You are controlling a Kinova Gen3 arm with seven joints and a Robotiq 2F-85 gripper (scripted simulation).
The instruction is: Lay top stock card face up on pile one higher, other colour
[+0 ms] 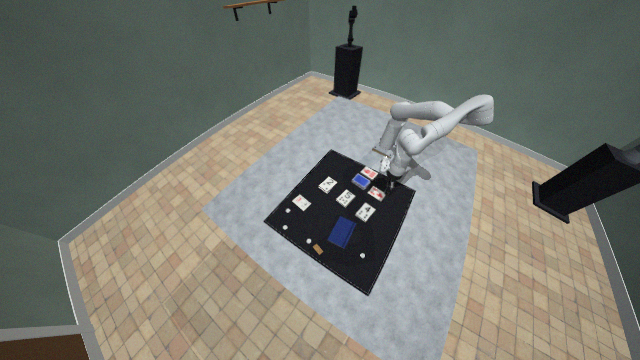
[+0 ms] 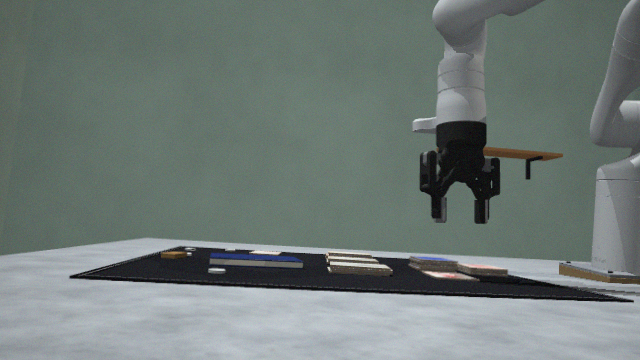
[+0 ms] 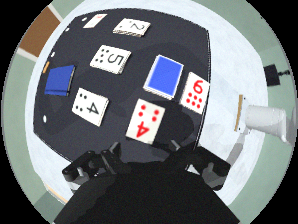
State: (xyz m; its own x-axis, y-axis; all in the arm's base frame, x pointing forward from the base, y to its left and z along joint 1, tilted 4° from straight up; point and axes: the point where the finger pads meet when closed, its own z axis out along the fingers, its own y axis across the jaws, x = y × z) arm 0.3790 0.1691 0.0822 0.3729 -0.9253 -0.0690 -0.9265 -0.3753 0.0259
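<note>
The blue-backed card is 10 mm ahead of my hand, 30 mm to the right of it and 90 mm below it.
</note>
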